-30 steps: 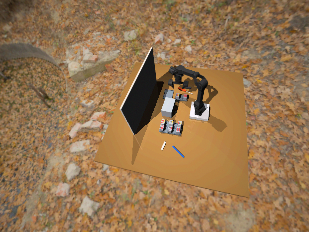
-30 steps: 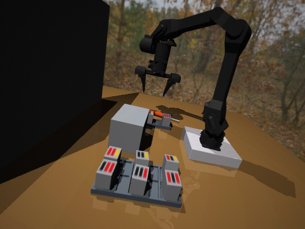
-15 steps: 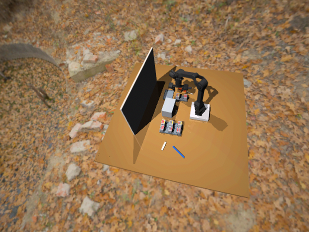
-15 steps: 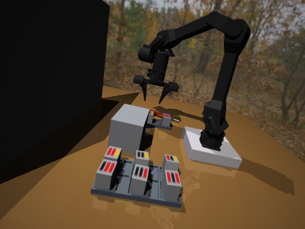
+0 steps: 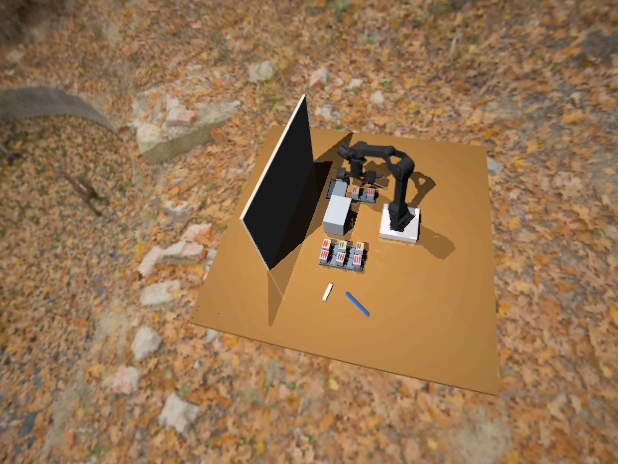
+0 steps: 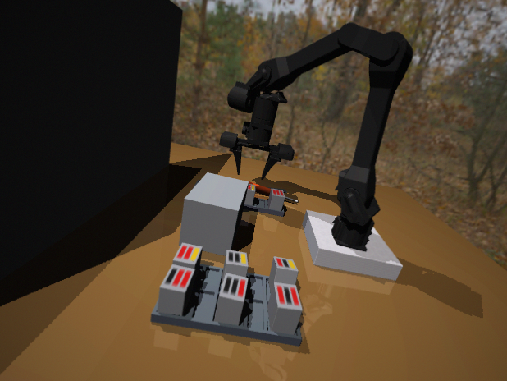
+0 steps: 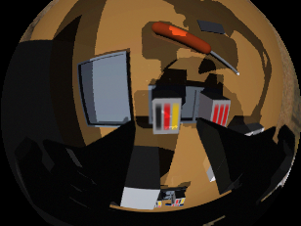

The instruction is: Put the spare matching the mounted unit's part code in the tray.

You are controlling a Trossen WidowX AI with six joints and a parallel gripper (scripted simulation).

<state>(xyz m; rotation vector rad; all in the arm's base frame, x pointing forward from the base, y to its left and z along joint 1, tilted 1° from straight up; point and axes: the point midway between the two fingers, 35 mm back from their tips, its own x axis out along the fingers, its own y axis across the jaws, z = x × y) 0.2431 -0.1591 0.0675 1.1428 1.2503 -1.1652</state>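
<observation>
The grey spare lies 4 cm below my gripper tip and 1 cm to the left of it. From my gripper tip the other things lie so: grey tray 10 cm ahead, 8 cm below, 1 cm to the right; tall black panel 29 cm ahead, 17 cm to the left, 15 cm above; blue pen 57 cm to the left, 14 cm behind, 7 cm below.
</observation>
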